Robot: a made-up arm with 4 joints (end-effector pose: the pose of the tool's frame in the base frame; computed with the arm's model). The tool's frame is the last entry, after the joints.
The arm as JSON. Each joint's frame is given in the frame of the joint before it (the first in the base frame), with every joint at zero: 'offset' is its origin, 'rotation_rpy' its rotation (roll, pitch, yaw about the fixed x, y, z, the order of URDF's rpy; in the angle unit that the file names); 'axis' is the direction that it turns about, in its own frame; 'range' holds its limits. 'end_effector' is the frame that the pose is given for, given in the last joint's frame.
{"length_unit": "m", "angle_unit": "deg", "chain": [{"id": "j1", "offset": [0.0, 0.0, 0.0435], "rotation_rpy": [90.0, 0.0, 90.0], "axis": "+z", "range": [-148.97, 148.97]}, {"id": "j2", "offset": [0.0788, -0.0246, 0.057], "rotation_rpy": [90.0, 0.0, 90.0], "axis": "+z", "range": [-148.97, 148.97]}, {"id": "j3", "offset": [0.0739, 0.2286, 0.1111], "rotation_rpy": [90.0, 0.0, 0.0], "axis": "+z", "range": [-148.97, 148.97]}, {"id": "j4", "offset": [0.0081, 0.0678, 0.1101], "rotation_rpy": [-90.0, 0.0, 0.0], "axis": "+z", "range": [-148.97, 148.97]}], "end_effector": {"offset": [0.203, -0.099, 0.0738], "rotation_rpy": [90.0, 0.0, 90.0]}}
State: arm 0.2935 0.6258 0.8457 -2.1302
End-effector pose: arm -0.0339 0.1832 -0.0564 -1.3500 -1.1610 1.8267
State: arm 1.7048 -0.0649 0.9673 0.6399
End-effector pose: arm 0.2113 -0.1342 0.4892 0.8516 0.4656 0.4016
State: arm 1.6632 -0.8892 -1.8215 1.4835
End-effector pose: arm 0.1137 -0.3330 0.0470 -2.0412 -1.2236 -1.9851
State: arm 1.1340 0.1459 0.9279 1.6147
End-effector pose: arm 0.3820 0.1973 0.3413 2.0351 1.3357 2.1656
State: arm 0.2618 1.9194 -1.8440 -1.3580
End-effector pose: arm 0.3007 0.1906 0.0885 -0.4262 0.3558 -1.9192
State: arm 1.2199 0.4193 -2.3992 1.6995
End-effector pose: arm 0.4057 0.0662 0.0526 -1.6283 -1.0696 -1.1862
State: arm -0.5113 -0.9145 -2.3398 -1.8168
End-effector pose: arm -0.1910 0.2137 0.0358 2.3151 0.1872 -1.1673
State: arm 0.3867 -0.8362 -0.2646 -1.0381
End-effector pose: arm -0.1154 0.3009 0.1524 2.1414 -0.8951 -2.0289
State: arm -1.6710 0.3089 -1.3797 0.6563
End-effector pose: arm 0.2911 0.1699 0.0348 -0.3483 0.5955 -0.5173
